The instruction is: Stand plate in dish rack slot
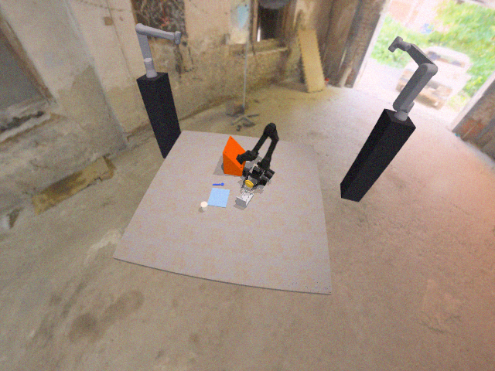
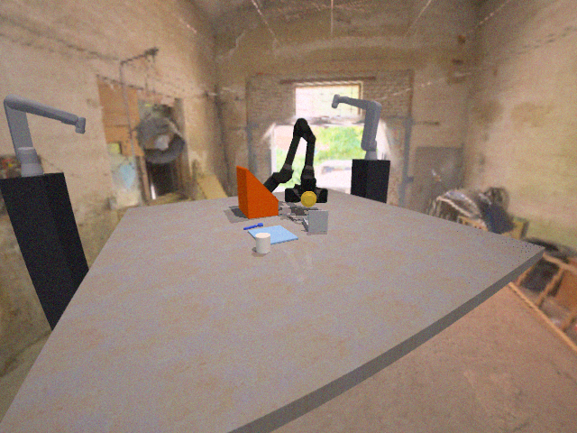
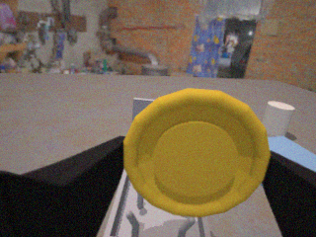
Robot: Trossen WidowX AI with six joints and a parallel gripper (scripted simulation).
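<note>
My gripper tip is now 60 mm short of the grey dish rack and 70 mm above it. Round my gripper tip: yellow plate 10 mm behind; blue spoon 10 mm behind, 220 mm to the right, 90 mm below; light blue mat 100 mm ahead, 180 mm to the right, 90 mm below.
</note>
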